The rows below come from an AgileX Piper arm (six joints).
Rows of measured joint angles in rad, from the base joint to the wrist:
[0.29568 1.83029 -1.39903 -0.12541 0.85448 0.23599]
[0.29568 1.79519 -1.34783 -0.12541 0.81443 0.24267]
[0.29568 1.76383 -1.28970 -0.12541 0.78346 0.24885]
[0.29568 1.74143 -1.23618 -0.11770 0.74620 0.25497]
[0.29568 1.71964 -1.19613 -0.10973 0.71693 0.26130]
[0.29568 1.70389 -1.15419 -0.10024 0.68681 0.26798]
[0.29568 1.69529 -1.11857 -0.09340 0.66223 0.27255]
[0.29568 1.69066 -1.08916 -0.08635 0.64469 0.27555]
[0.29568 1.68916 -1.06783 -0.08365 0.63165 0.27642]
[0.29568 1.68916 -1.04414 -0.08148 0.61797 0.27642]
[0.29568 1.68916 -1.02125 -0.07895 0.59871 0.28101]
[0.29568 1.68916 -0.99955 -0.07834 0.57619 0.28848]
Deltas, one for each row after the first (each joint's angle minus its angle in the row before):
[0.00000 -0.03510 0.05120 0.00000 -0.04005 0.00668]
[0.00000 -0.03136 0.05813 0.00000 -0.03097 0.00618]
[0.00000 -0.02240 0.05352 0.00771 -0.03726 0.00612]
[0.00000 -0.02179 0.04005 0.00797 -0.02927 0.00633]
[0.00000 -0.01575 0.04194 0.00949 -0.03012 0.00668]
[0.00000 -0.00860 0.03562 0.00684 -0.02458 0.00457]
[0.00000 -0.00463 0.02941 0.00705 -0.01754 0.00300]
[0.00000 -0.00150 0.02133 0.00270 -0.01304 0.00087]
[0.00000 0.00000 0.02369 0.00217 -0.01368 0.00000]
[0.00000 0.00000 0.02289 0.00253 -0.01926 0.00459]
[0.00000 0.00000 0.02170 0.00061 -0.02252 0.00747]

